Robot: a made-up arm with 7 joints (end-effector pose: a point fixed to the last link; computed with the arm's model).
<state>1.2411 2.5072 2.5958 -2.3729 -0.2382 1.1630 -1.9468</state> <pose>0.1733 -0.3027 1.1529 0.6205 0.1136 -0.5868 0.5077</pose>
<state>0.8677 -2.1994 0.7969 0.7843 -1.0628 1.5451 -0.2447</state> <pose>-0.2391 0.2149 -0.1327 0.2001 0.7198 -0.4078 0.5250</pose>
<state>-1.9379 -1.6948 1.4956 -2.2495 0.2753 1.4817 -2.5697</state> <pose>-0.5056 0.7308 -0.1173 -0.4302 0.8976 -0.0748 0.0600</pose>
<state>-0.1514 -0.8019 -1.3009 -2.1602 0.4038 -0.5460 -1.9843</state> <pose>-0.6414 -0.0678 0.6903 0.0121 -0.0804 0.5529 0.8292</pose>
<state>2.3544 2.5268 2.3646 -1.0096 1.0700 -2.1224 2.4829</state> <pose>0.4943 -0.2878 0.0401 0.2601 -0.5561 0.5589 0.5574</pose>
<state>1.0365 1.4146 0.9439 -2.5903 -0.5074 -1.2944 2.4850</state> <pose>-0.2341 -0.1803 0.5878 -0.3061 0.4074 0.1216 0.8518</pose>
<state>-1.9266 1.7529 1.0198 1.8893 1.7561 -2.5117 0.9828</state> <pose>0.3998 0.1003 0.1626 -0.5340 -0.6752 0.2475 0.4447</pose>
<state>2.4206 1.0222 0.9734 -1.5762 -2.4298 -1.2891 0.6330</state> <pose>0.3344 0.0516 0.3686 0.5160 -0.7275 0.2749 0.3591</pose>
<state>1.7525 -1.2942 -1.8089 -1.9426 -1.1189 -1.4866 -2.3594</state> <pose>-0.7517 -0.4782 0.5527 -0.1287 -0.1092 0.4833 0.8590</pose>
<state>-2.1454 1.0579 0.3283 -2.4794 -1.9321 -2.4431 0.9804</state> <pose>-0.0464 -0.0755 -0.1813 -0.2799 0.5909 0.5749 0.4919</pose>
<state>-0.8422 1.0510 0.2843 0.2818 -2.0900 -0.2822 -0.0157</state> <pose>-0.1663 -0.0917 0.1682 0.0380 0.6174 0.7705 0.1541</pose>
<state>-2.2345 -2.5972 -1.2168 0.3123 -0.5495 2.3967 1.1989</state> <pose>0.0440 -0.3241 0.3493 0.8403 -0.3922 -0.1016 0.3602</pose>
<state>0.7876 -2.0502 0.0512 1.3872 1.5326 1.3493 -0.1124</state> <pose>-0.4256 0.6039 0.4310 -0.2139 -0.9403 -0.1911 0.1835</pose>
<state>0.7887 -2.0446 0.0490 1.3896 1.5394 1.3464 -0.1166</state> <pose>-0.4296 0.6016 0.4325 -0.2089 -0.9404 -0.1926 0.1865</pose>
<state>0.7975 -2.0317 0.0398 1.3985 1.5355 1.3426 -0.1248</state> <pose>-0.4381 0.5966 0.4363 -0.1996 -0.9416 -0.1998 0.1832</pose>
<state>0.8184 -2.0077 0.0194 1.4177 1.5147 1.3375 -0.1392</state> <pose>-0.4532 0.5873 0.4435 -0.1836 -0.9439 -0.2161 0.1695</pose>
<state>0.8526 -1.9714 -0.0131 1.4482 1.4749 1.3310 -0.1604</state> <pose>-0.4749 0.5728 0.4538 -0.1609 -0.9457 -0.2429 0.1444</pose>
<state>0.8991 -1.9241 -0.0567 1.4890 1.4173 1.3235 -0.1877</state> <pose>-0.5013 0.5531 0.4666 -0.1332 -0.9444 -0.2804 0.1085</pose>
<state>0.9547 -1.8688 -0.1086 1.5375 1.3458 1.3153 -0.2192</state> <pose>-0.5299 0.5292 0.4809 -0.1033 -0.9373 -0.3267 0.0647</pose>
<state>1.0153 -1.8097 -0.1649 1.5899 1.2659 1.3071 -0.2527</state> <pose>-0.5580 0.5024 0.4958 -0.0742 -0.9225 -0.3784 0.0170</pose>
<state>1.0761 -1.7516 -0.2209 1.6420 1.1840 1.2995 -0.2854</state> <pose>-0.5838 0.4746 0.5108 0.0485 0.9005 0.4310 0.0298</pose>
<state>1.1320 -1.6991 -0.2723 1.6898 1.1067 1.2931 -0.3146</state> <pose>-0.6060 0.4478 0.5248 0.0280 0.8741 0.4797 0.0716</pose>
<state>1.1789 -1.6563 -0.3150 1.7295 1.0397 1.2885 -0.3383</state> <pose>-0.6235 0.4244 0.5370 0.0135 0.8473 0.5204 0.1056</pose>
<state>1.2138 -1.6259 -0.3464 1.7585 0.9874 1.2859 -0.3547</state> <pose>-0.6354 0.4065 0.5467 0.0053 0.8246 0.5505 0.1305</pose>
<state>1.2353 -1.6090 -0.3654 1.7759 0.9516 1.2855 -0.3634</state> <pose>-0.6412 0.3957 0.5538 0.0028 0.8091 0.5692 0.1465</pose>
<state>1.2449 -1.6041 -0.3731 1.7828 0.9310 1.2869 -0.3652</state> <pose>-0.6414 0.3920 0.5585 0.0052 0.8013 0.5778 0.1550</pose>
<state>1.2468 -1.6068 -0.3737 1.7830 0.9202 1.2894 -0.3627</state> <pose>-0.6380 0.3930 0.5615 0.0104 0.7988 0.5801 0.1590</pose>
